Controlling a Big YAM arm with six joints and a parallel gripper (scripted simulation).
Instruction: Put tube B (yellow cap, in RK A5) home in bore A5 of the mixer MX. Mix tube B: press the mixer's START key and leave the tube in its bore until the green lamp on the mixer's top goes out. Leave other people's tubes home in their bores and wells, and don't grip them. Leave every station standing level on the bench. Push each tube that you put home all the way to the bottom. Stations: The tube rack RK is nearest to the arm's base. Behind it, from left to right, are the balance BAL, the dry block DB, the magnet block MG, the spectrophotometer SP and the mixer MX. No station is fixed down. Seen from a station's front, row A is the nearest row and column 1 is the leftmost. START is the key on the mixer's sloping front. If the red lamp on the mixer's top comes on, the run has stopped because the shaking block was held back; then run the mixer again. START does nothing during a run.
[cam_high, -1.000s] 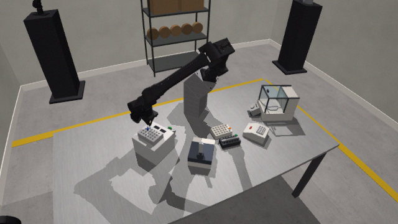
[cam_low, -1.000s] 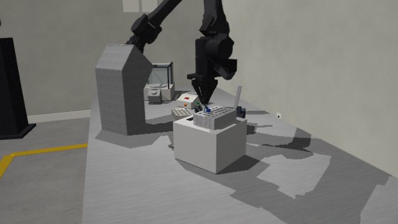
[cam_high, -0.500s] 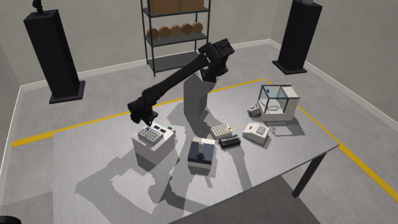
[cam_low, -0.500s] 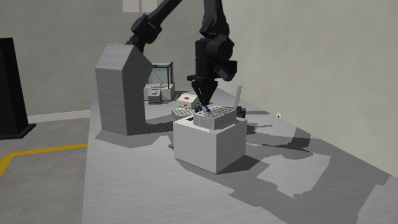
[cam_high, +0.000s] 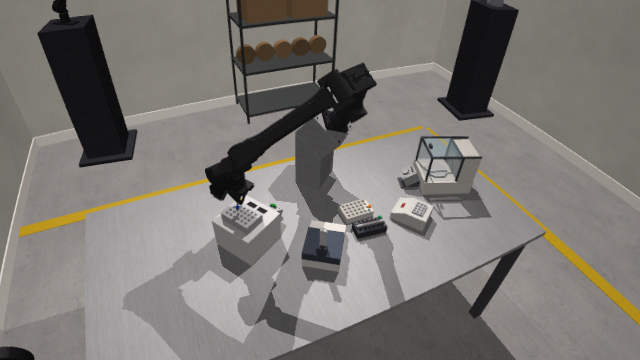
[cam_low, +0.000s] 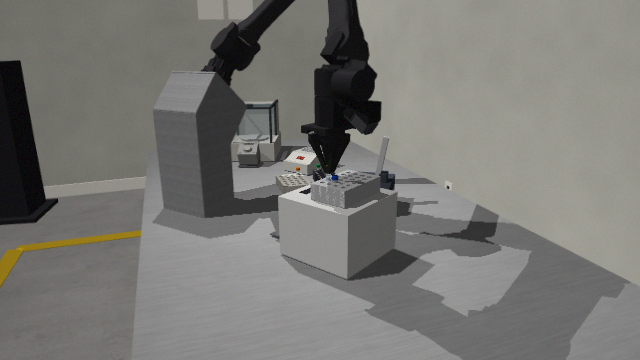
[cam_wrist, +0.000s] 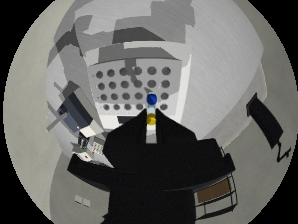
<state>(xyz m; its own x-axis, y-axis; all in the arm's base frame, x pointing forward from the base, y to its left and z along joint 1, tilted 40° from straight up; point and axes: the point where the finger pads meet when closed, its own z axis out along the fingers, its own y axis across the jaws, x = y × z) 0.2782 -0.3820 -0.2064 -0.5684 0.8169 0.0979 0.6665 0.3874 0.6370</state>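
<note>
The grey shaking block is 40 mm below my hand and 40 mm ahead of it. Round my hand: black magnet block (500 mm to the left, 170 mm below, 90 mm ahead); then green start key (130 mm to the left, 120 mm below, 80 mm behind); then tube rack RK (480 mm to the left, 180 mm below, 20 mm behind).
</note>
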